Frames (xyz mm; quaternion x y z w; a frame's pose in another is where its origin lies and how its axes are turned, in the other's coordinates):
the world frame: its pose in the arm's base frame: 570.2 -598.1 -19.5 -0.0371 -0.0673 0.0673 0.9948
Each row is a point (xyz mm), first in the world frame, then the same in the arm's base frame.
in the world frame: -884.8 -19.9 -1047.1
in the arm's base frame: -150.6 -808.5 -1166.6
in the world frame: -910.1 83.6 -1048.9
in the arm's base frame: -188.5 -709.8 -1180.2
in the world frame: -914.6 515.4 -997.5
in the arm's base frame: -255.7 -280.4 -1165.8
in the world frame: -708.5 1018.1 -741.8
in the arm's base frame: -153.7 261.5 -928.2
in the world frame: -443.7 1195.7 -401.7
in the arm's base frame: 36.2 495.8 -572.7
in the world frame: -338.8 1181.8 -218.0
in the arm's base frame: 115.5 508.6 -376.5
